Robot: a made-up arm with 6 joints.
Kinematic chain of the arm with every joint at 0, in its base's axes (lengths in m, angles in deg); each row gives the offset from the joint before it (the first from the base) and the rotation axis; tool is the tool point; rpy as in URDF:
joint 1: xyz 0 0 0.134 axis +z
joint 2: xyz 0 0 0 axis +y
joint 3: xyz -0.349 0 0.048 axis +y
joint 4: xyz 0.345 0 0.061 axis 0.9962 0 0.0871
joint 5: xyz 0 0 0 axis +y
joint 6: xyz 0.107 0 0.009 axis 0.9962 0 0.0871
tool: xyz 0 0 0 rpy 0 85 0
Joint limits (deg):
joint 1: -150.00..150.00
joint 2: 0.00..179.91
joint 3: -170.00..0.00
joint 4: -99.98..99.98
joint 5: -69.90..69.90
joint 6: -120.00..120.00
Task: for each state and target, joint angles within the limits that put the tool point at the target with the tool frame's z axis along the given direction. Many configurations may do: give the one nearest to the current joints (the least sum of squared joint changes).
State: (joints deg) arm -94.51 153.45 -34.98 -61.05 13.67 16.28
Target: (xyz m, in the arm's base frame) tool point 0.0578 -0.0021 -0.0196 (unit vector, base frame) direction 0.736 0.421 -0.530
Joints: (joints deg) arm -113.84 153.85 -0.11 -78.89 -30.84 16.28
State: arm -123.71 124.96 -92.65 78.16 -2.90 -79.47
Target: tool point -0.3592 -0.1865 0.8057 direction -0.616 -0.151 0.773
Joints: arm -149.88 97.30 -132.52 42.13 -15.44 -79.47
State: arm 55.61 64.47 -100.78 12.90 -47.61 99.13
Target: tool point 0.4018 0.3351 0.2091 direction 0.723 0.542 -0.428
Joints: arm 40.49 105.60 -60.40 12.64 -15.17 99.13
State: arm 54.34 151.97 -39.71 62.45 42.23 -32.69
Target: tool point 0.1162 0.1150 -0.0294 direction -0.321 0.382 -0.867
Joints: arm 26.05 120.56 -12.16 99.80 29.42 -32.69
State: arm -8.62 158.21 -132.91 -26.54 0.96 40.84
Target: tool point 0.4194 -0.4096 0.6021 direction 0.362 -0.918 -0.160
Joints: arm -39.24 117.09 -141.23 -40.77 47.59 40.84
